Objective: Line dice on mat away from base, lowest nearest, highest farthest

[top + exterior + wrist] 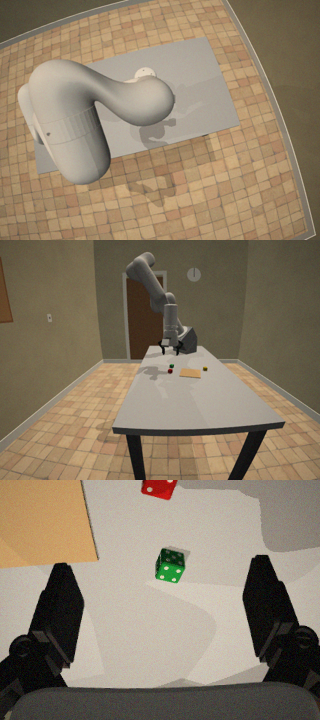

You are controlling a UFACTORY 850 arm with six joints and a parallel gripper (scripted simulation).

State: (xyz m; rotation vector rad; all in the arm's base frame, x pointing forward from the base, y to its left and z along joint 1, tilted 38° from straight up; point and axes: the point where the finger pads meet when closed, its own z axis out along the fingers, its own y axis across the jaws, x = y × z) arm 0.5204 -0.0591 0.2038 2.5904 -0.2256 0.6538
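Now: hand 130 mm above the red die. Round my hand: green die: 100 mm behind, 20 mm to the left, 130 mm below; then yellow die: 20 mm behind, 260 mm to the left, 130 mm below; then mat: 20 mm ahead, 140 mm to the left, 140 mm below.
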